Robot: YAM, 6 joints.
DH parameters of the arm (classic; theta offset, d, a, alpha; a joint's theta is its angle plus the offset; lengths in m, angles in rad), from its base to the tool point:
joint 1: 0 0.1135 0.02 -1.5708
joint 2: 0 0 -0.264 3.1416
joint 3: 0.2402 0 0.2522 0
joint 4: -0.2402 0 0.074 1.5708
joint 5: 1.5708 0 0 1.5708
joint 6: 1.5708 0.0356 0 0
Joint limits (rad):
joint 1: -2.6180..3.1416
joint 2: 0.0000..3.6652
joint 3: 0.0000..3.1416
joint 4: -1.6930..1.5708
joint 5: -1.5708..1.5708
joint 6: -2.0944..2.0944
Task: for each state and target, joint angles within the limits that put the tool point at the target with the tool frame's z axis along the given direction. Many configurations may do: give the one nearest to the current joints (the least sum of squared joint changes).
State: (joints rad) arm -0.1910 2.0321 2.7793 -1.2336 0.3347 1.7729
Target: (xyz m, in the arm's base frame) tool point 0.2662 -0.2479 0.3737 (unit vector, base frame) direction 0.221 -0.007 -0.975
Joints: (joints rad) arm -0.7643 1.9904 2.2769 -1.6903 -0.1485 1.7729
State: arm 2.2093 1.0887 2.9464 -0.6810 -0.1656 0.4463
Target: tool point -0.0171 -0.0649 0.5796 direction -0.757 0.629 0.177
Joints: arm 1.6831 0.8019 2.1169 -1.0707 -0.7501 0.4463
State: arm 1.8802 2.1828 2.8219 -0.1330 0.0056 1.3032
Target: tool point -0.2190 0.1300 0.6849 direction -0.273 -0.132 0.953
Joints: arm 2.5697 2.1235 3.1389 0.3910 -0.2617 1.3032
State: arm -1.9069 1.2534 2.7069 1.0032 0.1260 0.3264
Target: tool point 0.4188 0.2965 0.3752 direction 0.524 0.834 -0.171
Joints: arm -2.5535 0.6982 3.1398 0.8880 0.4152 0.3264
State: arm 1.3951 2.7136 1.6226 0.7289 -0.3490 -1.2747
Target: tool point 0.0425 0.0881 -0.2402 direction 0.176 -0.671 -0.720
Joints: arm 1.2579 3.3184 1.0315 0.0344 0.3834 -1.2747
